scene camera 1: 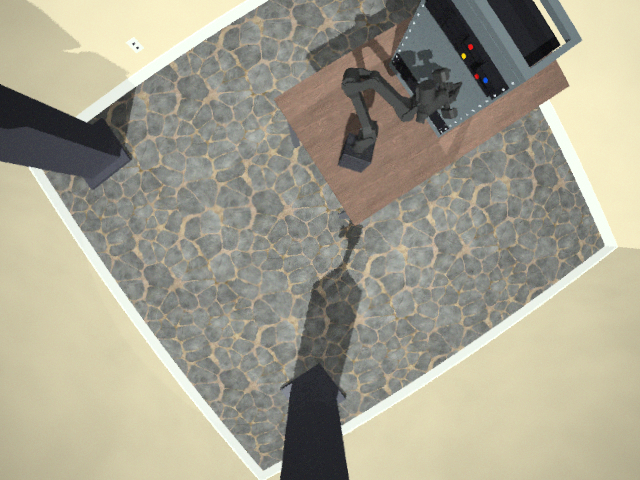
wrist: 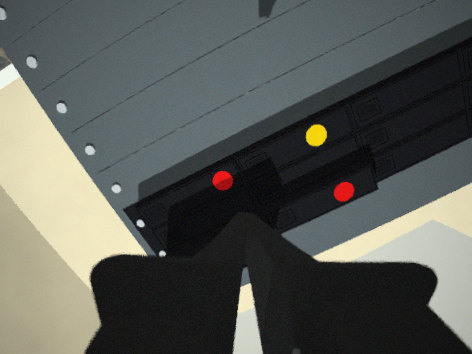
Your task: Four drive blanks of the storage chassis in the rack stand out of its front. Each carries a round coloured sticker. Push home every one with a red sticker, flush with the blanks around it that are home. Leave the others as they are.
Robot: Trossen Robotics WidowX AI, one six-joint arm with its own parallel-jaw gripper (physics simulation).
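Observation:
The storage chassis [scene camera 1: 449,23] [wrist: 415,107] is a dark bay of blanks in the grey rack. One red sticker [scene camera 1: 476,76] [wrist: 222,180] is near its end, partly shaded in the wrist view; how far its blank stands out is unclear. The other red sticker [scene camera 1: 470,46] [wrist: 344,191] is on a blank that stands out past its neighbours' edge. A yellow sticker [scene camera 1: 463,55] [wrist: 316,135] is on another blank. A blue sticker [scene camera 1: 485,80] shows in the scene view, but not in the wrist view. My gripper [scene camera 1: 459,88] [wrist: 244,219] is shut and empty, in front of the chassis; its fingers hide part of the blanks.
The grey rack [scene camera 1: 431,43] [wrist: 165,85] has plain panels beside the chassis and white screws along its edges. An open dark bay [scene camera 1: 522,31] lies on the chassis's other side. The rack stands on a brown wooden table top [scene camera 1: 392,170], which also carries the arm's base [scene camera 1: 356,155].

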